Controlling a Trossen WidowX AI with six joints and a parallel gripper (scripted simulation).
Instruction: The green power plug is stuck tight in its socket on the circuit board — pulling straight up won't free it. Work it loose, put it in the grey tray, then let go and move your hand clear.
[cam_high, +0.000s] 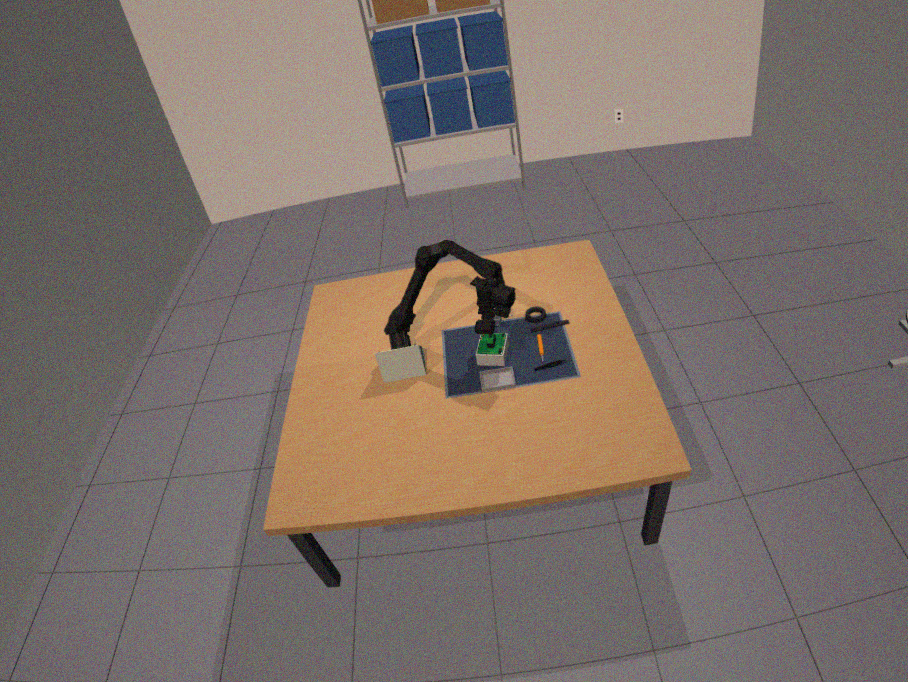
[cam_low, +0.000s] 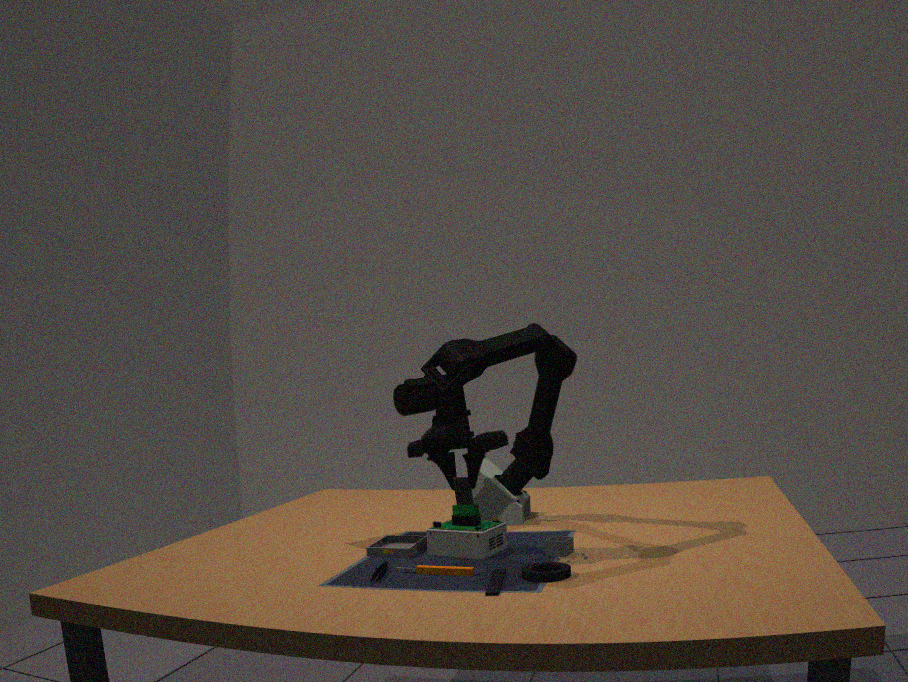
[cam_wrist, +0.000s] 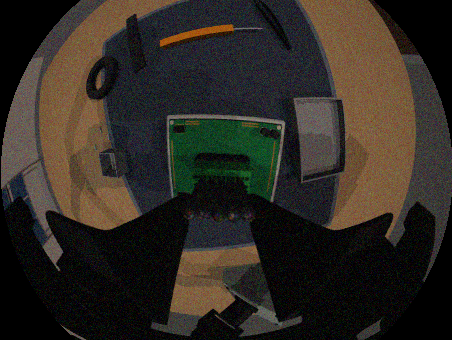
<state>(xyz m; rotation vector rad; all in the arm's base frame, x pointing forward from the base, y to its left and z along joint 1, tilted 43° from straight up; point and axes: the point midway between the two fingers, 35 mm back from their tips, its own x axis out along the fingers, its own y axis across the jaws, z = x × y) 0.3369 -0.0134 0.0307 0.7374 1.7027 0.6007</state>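
My gripper tip is 3 cm above the green power plug. Also, from my gripper tip: dark blue mat 12 cm below, 5 cm ahead, 1 cm to the left; grey tray 14 cm to the right, 12 cm below, 1 cm ahead; orange screwdriver 17 cm ahead, 12 cm below, 2 cm to the left.
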